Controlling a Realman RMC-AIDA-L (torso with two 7-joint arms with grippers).
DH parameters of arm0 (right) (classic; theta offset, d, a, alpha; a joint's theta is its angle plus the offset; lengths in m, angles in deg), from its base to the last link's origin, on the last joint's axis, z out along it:
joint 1: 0 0.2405 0 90
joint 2: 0 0 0 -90
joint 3: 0 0.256 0 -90
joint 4: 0 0 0 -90
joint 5: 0 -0.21 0 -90
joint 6: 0 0 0 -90
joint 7: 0 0.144 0 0
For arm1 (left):
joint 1: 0 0.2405 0 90
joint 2: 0 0 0 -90
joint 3: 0 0.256 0 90
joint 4: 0 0 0 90
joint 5: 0 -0.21 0 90
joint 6: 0 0 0 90
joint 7: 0 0.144 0 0
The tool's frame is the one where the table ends.
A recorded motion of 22 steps. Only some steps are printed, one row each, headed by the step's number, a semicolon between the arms.
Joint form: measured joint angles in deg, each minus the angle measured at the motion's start. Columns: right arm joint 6, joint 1, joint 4, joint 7, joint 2, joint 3, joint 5; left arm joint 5, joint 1, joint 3, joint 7, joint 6, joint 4, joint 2.
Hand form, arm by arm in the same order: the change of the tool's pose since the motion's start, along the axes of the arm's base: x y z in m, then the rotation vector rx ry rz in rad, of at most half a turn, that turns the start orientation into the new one. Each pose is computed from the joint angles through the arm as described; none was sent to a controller.
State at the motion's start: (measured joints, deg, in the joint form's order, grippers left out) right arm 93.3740 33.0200 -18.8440 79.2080 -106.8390 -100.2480 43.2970; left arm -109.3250 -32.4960 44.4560 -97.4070 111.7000 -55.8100 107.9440
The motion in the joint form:
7: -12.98 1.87 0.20 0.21 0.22 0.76 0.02; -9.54 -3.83 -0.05 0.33 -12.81 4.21 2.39
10: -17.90 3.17 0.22 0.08 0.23 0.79 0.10; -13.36 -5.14 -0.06 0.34 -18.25 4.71 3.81
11: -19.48 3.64 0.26 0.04 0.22 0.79 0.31; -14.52 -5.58 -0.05 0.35 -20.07 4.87 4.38
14: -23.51 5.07 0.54 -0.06 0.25 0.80 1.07; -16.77 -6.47 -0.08 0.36 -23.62 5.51 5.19
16: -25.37 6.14 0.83 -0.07 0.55 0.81 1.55; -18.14 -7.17 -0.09 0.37 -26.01 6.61 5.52
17: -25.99 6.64 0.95 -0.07 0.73 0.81 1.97; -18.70 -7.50 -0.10 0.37 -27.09 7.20 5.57
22: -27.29 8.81 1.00 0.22 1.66 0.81 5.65; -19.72 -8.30 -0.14 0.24 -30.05 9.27 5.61
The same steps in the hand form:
7: 0.0098 0.0338 -0.0061 0.1132 -0.1355 -0.1228; -0.0085 0.0347 -0.0297 0.0931 0.1197 0.1094
10: 0.0103 0.0479 -0.0082 0.1558 -0.1879 -0.1539; -0.0105 0.0475 -0.0408 0.1437 0.1762 0.1373
11: 0.0104 0.0522 -0.0091 0.1680 -0.2072 -0.1620; -0.0106 0.0515 -0.0450 0.1603 0.1925 0.1446
14: 0.0106 0.0638 -0.0110 0.1992 -0.2607 -0.1796; -0.0120 0.0595 -0.0516 0.1930 0.2264 0.1605
16: 0.0098 0.0713 -0.0098 0.2169 -0.2907 -0.1825; -0.0138 0.0646 -0.0564 0.2095 0.2470 0.1744
17: 0.0092 0.0742 -0.0091 0.2225 -0.3052 -0.1792; -0.0148 0.0670 -0.0580 0.2172 0.2562 0.1811
22: 0.0047 0.0830 -0.0071 0.2257 -0.3766 -0.1309; -0.0185 0.0728 -0.0630 0.2345 0.2724 0.2064

